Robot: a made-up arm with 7 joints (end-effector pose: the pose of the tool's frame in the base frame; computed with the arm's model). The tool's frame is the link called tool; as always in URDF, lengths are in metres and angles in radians. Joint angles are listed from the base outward.
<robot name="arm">
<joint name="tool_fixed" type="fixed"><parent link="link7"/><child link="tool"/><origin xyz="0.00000 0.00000 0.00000" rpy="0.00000 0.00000 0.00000"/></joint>
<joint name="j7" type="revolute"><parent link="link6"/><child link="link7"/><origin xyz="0.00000 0.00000 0.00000" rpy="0.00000 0.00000 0.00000"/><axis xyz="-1 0 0"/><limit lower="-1.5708" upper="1.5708"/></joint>
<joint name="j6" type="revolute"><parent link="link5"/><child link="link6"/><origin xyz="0.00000 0.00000 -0.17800" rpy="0.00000 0.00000 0.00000"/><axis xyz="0 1 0"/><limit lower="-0.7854" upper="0.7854"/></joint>
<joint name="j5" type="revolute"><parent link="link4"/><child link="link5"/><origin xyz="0.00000 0.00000 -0.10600" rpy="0.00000 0.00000 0.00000"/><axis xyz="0 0 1"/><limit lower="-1.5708" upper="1.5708"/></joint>
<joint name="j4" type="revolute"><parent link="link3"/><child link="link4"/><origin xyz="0.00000 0.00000 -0.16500" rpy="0.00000 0.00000 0.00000"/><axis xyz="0 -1 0"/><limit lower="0.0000" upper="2.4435"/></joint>
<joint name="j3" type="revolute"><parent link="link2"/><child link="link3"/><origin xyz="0.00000 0.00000 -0.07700" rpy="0.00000 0.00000 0.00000"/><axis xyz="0 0 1"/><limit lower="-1.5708" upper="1.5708"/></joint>
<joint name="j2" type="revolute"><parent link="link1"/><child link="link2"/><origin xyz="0.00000 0.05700 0.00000" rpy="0.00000 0.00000 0.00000"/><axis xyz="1 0 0"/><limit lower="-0.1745" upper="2.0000"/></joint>
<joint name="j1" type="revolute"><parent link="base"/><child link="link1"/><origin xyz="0.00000 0.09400 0.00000" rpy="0.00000 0.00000 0.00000"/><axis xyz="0 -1 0"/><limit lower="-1.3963" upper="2.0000"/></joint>
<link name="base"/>
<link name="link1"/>
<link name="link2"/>
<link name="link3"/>
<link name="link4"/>
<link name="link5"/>
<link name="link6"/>
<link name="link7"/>
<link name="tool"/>
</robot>
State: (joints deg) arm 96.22 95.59 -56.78 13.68 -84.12 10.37 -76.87
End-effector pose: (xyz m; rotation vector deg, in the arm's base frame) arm 0.0015 0.6720 0.0372 -165.48 -19.98 64.82
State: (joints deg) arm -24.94 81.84 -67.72 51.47 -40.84 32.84 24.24
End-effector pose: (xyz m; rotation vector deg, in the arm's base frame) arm -0.0345 0.5365 -0.2740 36.19 76.57 -104.06
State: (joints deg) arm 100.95 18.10 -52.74 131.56 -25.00 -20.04 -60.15
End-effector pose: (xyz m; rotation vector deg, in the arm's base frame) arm 0.0772 0.0069 0.1460 22.50 111.88 -0.85
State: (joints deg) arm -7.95 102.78 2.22 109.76 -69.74 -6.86 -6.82
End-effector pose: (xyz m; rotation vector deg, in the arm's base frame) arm 0.2704 0.2911 0.0050 -96.02 35.55 132.45
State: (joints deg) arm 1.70 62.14 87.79 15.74 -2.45 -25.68 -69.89
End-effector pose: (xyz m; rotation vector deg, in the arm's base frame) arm 0.0081 0.6426 -0.1726 125.08 -37.17 114.82
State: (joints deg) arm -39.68 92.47 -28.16 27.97 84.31 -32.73 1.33
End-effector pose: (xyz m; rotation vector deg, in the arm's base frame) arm 0.0638 0.6461 -0.1070 63.09 -46.77 -13.79
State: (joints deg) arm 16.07 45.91 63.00 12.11 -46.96 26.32 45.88
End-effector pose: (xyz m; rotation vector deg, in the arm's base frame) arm 0.1155 0.5612 -0.3033 2.39 -15.33 26.86
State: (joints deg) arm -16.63 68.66 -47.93 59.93 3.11 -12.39 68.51
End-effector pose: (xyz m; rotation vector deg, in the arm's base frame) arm 0.0691 0.4426 -0.3440 -42.19 24.77 -71.57
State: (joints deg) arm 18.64 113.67 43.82 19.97 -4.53 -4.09 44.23
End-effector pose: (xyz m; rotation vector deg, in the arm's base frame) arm -0.0187 0.5901 0.2742 79.00 -61.25 -3.53
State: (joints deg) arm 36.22 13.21 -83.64 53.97 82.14 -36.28 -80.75
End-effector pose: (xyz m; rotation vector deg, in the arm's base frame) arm 0.2867 0.0223 -0.3483 25.55 -57.95 46.37
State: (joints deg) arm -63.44 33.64 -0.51 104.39 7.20 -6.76 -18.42
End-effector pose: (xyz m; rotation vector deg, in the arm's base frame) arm -0.0059 0.2439 -0.3105 16.07 -50.10 -19.82
